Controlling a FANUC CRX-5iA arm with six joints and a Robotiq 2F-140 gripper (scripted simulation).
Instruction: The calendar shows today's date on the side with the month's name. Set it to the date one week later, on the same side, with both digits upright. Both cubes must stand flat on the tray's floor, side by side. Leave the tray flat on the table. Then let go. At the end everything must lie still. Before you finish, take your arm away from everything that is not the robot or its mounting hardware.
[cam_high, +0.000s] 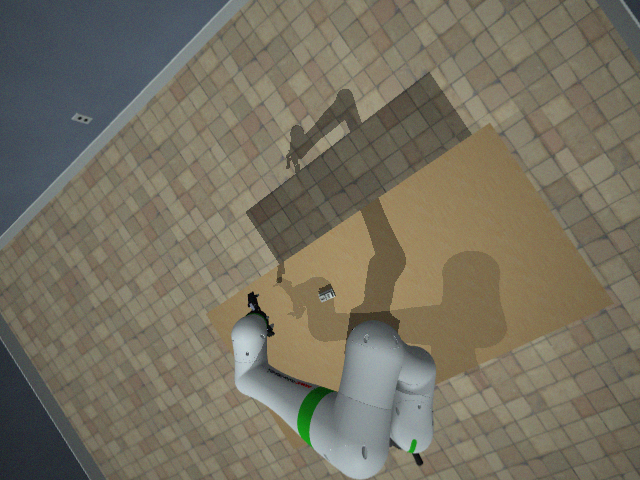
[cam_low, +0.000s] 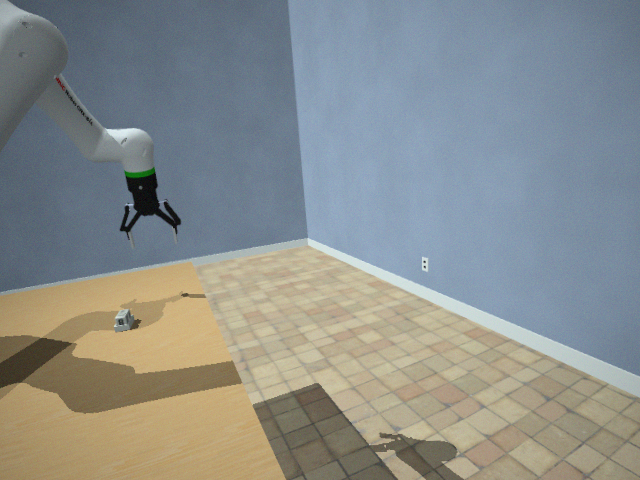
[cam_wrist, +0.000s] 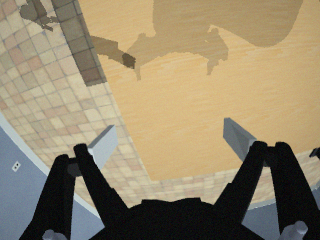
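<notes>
Right now my hand is 110 mm past the white tray, 230 mm to the left of it and 190 mm above it.
</notes>
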